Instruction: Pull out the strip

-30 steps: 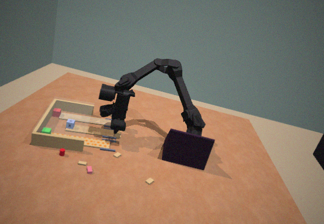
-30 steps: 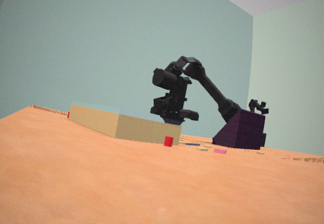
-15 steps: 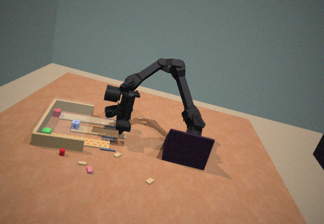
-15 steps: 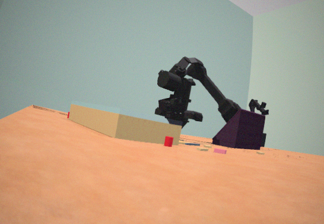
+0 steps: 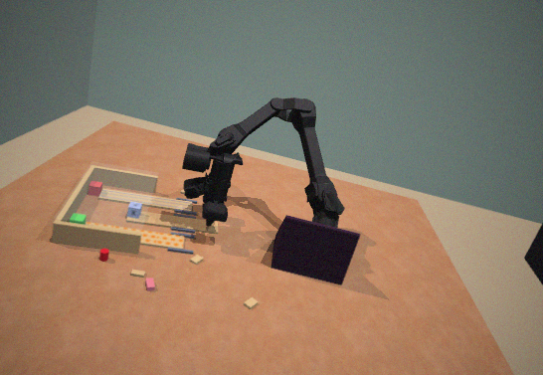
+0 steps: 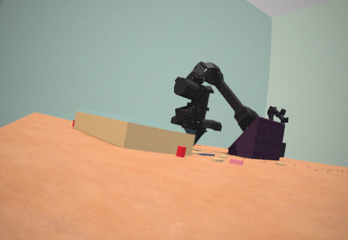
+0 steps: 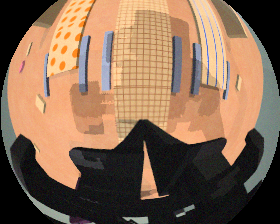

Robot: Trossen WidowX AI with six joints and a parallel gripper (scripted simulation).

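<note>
Now: gripper tip 190 mm short of the labelled cube, 70 mm to the right of it and 20 mm below it. Also, from my gripper tip: pink block 300 mm to the left, 30 mm ahead; orange dotted strip 150 mm to the left, 140 mm ahead.
</note>
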